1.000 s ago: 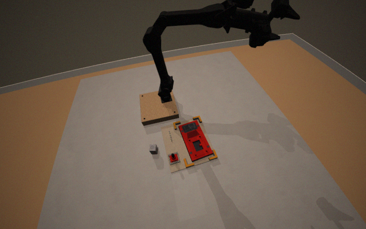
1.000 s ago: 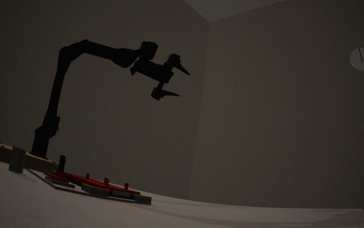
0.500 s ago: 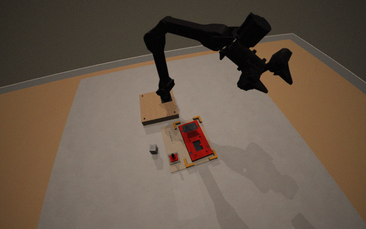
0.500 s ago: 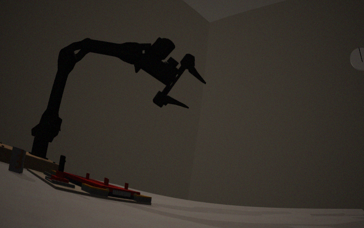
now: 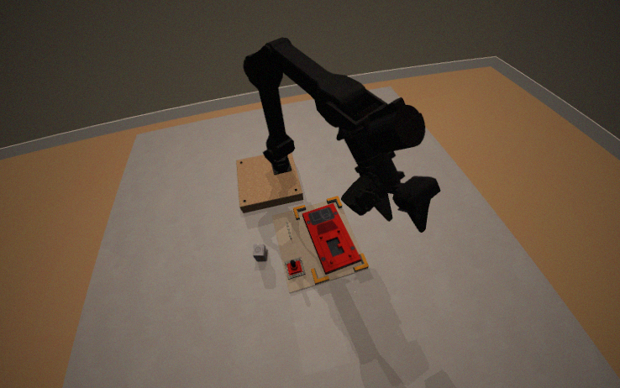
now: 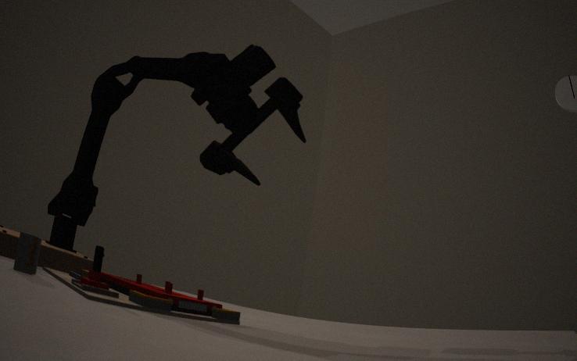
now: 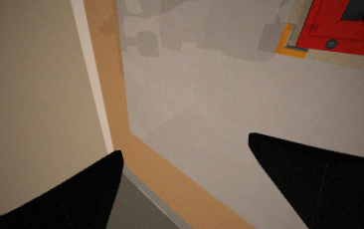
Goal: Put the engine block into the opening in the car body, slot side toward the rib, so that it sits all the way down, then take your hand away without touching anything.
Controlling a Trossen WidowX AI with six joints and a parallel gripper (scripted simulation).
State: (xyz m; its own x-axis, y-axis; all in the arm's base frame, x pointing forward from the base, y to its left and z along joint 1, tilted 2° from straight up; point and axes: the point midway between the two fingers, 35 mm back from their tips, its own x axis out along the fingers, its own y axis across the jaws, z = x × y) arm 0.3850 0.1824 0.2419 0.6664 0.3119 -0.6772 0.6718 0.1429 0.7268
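Now: gripper tip 31 cm to the left of the engine block, 22 cm above it and 13 cm past it. From my gripper tip the other things lie so: black peg (23 cm to the right, 21 cm below, 6 cm behind).
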